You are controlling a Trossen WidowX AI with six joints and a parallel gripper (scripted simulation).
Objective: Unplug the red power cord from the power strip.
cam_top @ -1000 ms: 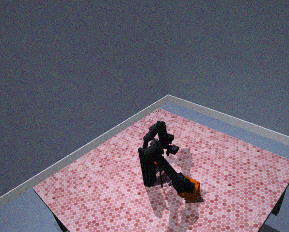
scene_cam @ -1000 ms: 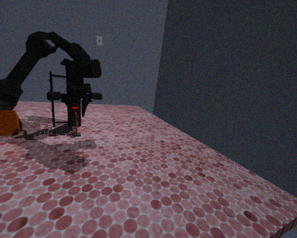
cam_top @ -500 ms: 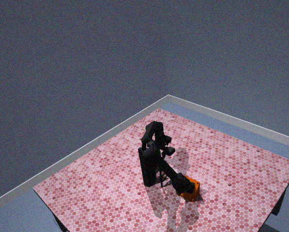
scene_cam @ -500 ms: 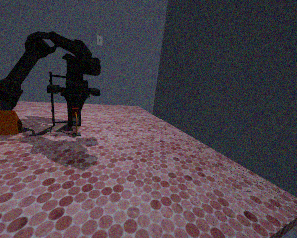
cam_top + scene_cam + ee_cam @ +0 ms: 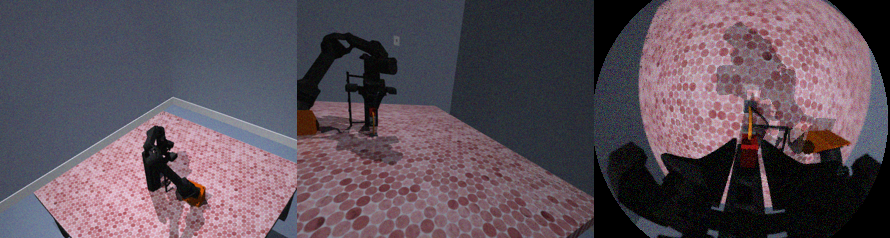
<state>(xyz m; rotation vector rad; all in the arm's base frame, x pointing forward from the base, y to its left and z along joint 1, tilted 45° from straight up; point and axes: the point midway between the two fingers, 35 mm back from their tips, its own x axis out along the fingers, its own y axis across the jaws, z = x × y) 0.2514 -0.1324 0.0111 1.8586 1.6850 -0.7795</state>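
The red plug is 5 cm to the left of my gripper tip and 1 cm below it.
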